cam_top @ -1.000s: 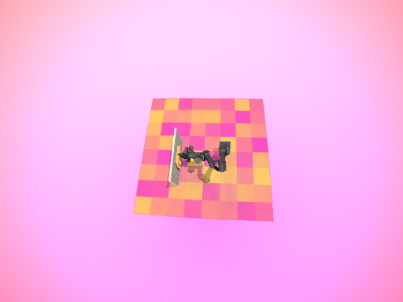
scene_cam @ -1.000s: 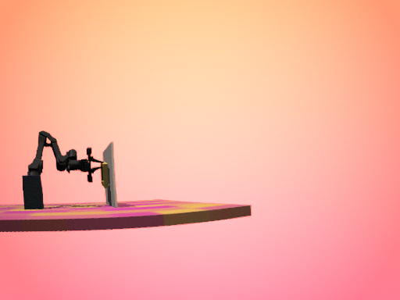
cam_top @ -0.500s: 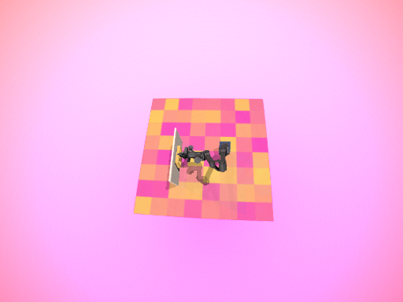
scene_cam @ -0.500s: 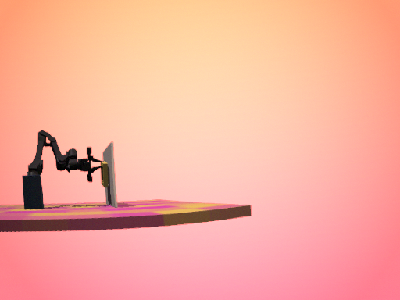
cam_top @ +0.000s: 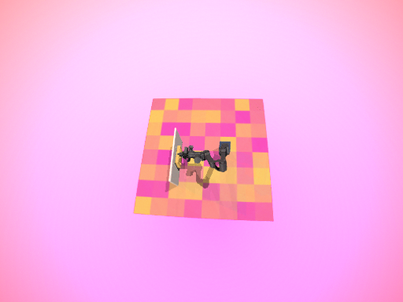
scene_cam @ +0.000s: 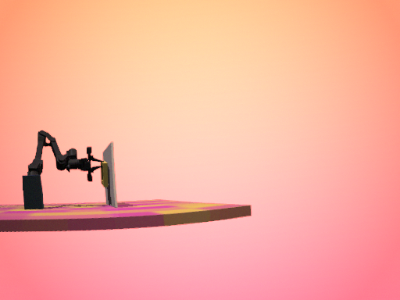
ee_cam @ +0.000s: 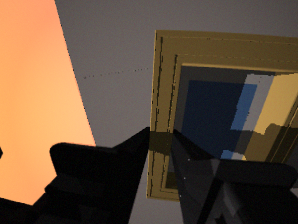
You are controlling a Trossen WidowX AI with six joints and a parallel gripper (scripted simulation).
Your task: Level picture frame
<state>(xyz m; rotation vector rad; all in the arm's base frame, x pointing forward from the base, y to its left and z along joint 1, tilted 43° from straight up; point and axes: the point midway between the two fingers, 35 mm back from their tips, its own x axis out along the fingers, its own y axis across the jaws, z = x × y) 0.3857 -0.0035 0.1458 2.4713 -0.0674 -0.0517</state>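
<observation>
Right now my gripper tip is 5 cm above the gold picture frame, 1 cm to the right of it and 1 cm short of it. From my gripper tip the other things lie so: wall panel (7 cm below, 2 cm to the left, 2 cm ahead).
</observation>
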